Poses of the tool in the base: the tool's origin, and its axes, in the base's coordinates. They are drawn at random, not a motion.
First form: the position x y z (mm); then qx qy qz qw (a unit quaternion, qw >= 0).
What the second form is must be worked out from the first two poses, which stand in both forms.
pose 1, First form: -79.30 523.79 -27.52 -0.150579 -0.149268 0.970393 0.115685
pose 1, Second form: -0.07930 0.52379 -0.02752 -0.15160 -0.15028 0.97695 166.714
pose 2, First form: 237.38 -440.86 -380.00 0.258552 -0.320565 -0.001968 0.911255
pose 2, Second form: 0.23738 -0.44086 -0.38000 0.62779 -0.77837 -0.00478 48.641
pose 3, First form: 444.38 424.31 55.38 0.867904 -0.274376 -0.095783 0.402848
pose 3, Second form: 0.44438 0.42431 0.05538 0.94825 -0.29978 -0.10465 132.487
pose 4, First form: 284.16 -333.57 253.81 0.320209 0.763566 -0.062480 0.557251
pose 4, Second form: 0.28416 -0.33357 0.25381 0.38563 0.91958 -0.07525 112.268
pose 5, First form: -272.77 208.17 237.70 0.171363 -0.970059 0.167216 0.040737
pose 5, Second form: -0.27277 0.20817 0.23770 0.17151 -0.97086 0.16735 175.331
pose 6, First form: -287.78 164.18 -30.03 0.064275 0.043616 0.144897 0.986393
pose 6, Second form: -0.28778 0.16418 -0.03003 0.39096 0.26530 0.88135 18.925
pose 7, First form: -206.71 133.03 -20.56 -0.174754 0.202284 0.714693 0.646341
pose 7, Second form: -0.20671 0.13303 -0.02056 -0.22902 0.26510 0.93663 99.467
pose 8, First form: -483.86 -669.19 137.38 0.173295 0.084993 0.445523 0.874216
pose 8, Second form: -0.48386 -0.66919 0.13738 0.35691 0.17505 0.91759 58.095
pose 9, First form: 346.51 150.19 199.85 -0.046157 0.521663 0.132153 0.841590
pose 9, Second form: 0.34651 0.15019 0.19985 -0.08546 0.96583 0.24467 65.383
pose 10, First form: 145.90 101.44 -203.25 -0.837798 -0.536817 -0.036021 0.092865
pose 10, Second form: 0.14590 0.10144 -0.20325 -0.84143 -0.53915 -0.03618 169.343
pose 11, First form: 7.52 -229.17 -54.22 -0.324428 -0.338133 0.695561 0.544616
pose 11, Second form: 0.00752 -0.22917 -0.05422 -0.38683 -0.40317 0.82935 114.003
